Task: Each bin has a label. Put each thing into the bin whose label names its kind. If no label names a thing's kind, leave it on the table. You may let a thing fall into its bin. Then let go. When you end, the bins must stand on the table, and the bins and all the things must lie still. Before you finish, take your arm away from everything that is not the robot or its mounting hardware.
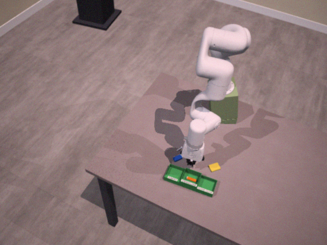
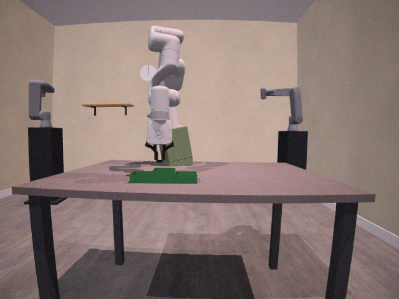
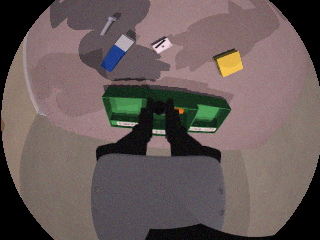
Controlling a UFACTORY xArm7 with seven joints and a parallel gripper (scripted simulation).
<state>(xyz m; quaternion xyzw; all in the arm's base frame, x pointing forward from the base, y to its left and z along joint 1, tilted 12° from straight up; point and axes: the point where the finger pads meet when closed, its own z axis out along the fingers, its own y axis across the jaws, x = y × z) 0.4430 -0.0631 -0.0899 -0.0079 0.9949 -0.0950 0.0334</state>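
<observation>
Now: the grey metal piece 12 cm behind my hand, 8 cm to the right of it and 8 cm below it. From my hand the other things lie so: black round piece 2 cm below; then grey thing 8 cm below, 7 cm behind; then orange thing 8 cm below, 5 cm ahead, 2 cm to the left.
</observation>
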